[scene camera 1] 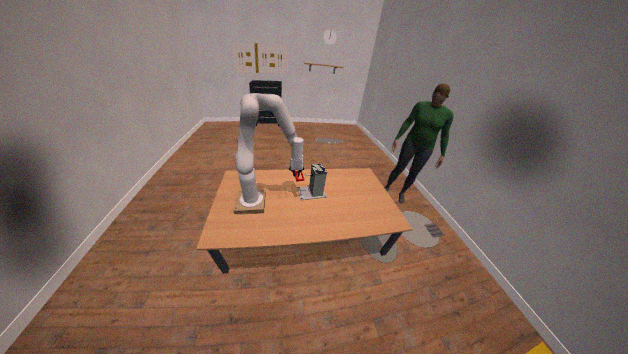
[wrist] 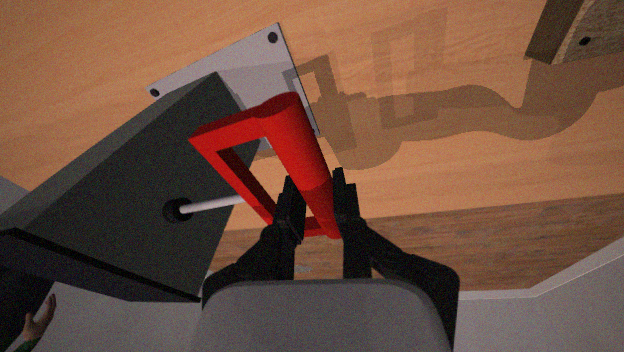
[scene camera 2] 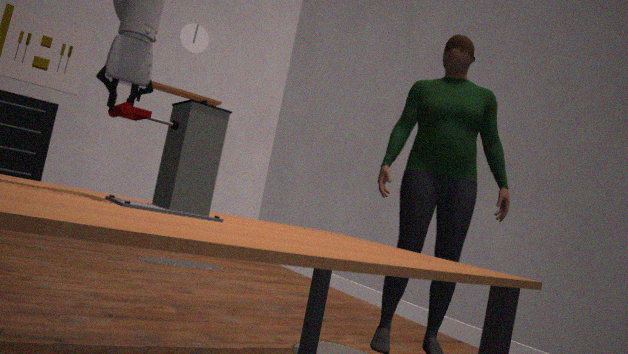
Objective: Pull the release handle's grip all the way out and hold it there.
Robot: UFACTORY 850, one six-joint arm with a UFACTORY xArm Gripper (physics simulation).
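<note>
The release handle's red grip [scene camera 1: 300, 178] [scene camera 2: 131, 112] [wrist: 295, 145] is a flat frame with a round bar. A thin metal rod [scene camera 2: 161, 121] [wrist: 210, 204] joins it to the dark hole in the side of the grey-green box [scene camera 1: 318, 182] [scene camera 2: 196, 155] [wrist: 145, 175]. A stretch of the rod shows between the grip and the box, so the grip stands apart from the box. My gripper [scene camera 1: 298, 173] [scene camera 2: 120, 106] [wrist: 318, 183] points down and is shut on the grip's round bar, with one black finger on each side of it. The far end of the rod is hidden inside the box.
The box stands on a grey base plate [scene camera 1: 306, 195] [scene camera 2: 145, 206] [wrist: 250, 55] on the wooden table [scene camera 1: 280, 220] [scene camera 2: 300, 245]. The arm's base [scene camera 1: 250, 206] stands at the table's left in scene camera 1. A person in green [scene camera 1: 426, 125] [scene camera 2: 447, 130] stands beyond the table's right side.
</note>
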